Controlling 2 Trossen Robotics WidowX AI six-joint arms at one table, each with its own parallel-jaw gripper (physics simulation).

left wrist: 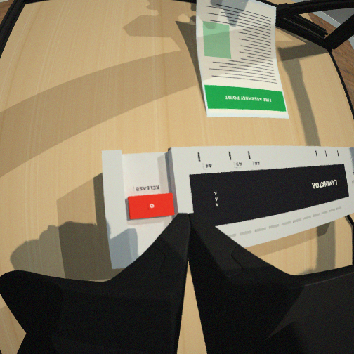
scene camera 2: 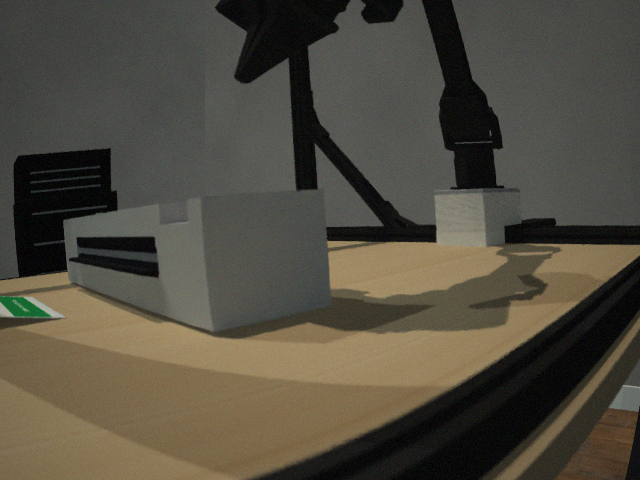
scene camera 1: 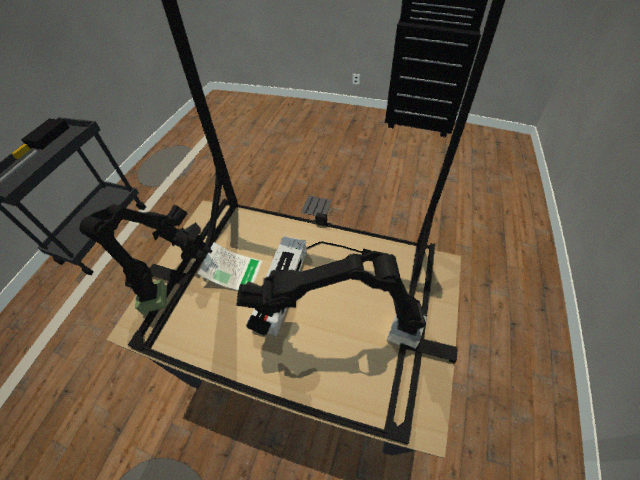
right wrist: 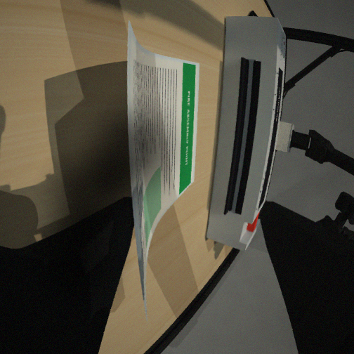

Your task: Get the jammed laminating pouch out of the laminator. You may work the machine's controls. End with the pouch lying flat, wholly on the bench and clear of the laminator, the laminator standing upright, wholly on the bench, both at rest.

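Places are measured from the left arm's base along level axes (x ahead, y left, z up), in centimetres.
Pixels of known places: left gripper, fingertip midpoint: [scene camera 2: 241,81]; right gripper, fingertip midpoint: [scene camera 1: 210,255]; left arm's base at its link origin: [scene camera 2: 477,189] [scene camera 1: 408,323]; right arm's base at its link origin: [scene camera 1: 148,293].
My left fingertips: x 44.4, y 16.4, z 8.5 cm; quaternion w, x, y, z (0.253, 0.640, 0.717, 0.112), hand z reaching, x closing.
For each thing: its middle in the pictures, then the offset to it from my left fingertips. "spot": a spot on its surface instead. Level surfaces: height alone.
- green pouch at the middle of its body: [scene camera 1: 231,267] dy -12.4, dx +25.2, dz -12.4 cm
- wooden bench at its surface level: dz -16.4 cm
- black cable at a spot on its surface: [scene camera 1: 336,244] spot: dy -41.8, dx -7.3, dz -15.6 cm
The laminator [scene camera 1: 285,258] [scene camera 2: 263,258] [left wrist: 270,195] [right wrist: 250,40] stands upright on the bench. Its red release button [left wrist: 151,206] [right wrist: 253,224] shows at one end. The white and green pouch [scene camera 1: 230,266] [scene camera 2: 25,306] [left wrist: 242,55] [right wrist: 160,130] is outside the slot, with a gap to the laminator. It is curved, its far end raised over a shadow. My left gripper [scene camera 2: 244,77] [left wrist: 186,222] is shut and empty, above the laminator beside the button. My right gripper [scene camera 1: 202,251] [right wrist: 200,209] is open at the pouch's outer end; whether the pouch touches a finger is unclear.
A black frame [scene camera 1: 268,397] runs around the wooden bench [scene camera 1: 330,330]. A black cable [scene camera 1: 336,244] runs behind the laminator. The left arm reaches over the laminator from the right of scene camera 1. A grey cart [scene camera 1: 46,170] stands beyond the right arm.
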